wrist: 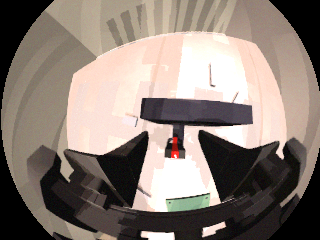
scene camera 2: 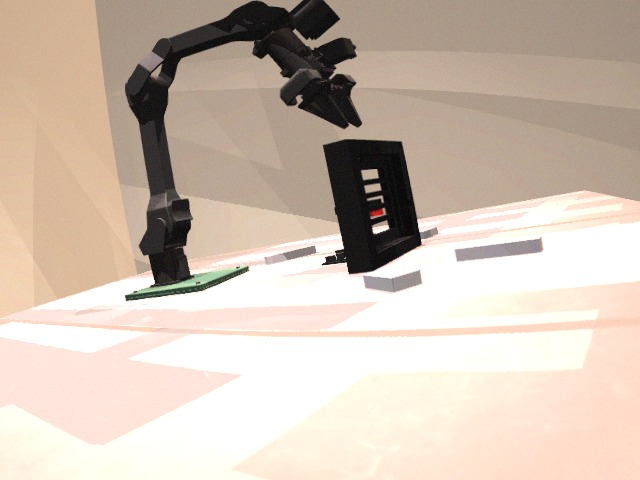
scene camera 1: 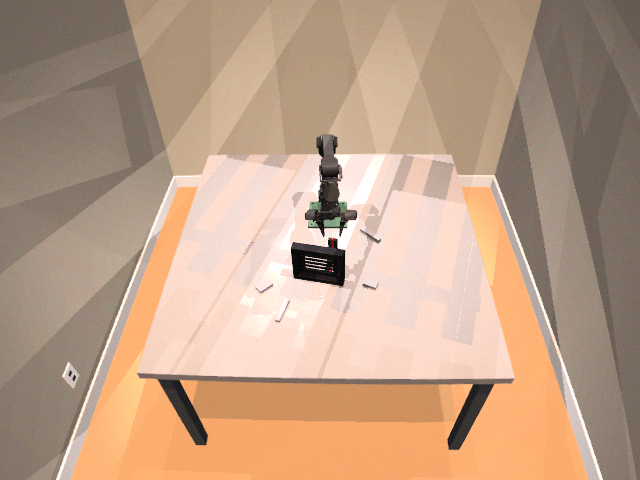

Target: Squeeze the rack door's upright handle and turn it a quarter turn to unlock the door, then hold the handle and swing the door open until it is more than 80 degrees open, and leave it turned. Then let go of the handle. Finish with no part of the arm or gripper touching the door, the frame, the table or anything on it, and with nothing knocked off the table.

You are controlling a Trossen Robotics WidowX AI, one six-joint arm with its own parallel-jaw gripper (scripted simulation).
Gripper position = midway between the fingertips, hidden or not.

My gripper [scene camera 2: 353, 126] is open and holds nothing. I also see a black rack frame [scene camera 2: 362, 255].
My gripper shows as well in the wrist view [wrist: 173, 134] and in scene camera 1 [scene camera 1: 331, 237]. The black rack frame shows as well in the wrist view [wrist: 157, 109] and in scene camera 1 [scene camera 1: 297, 248].
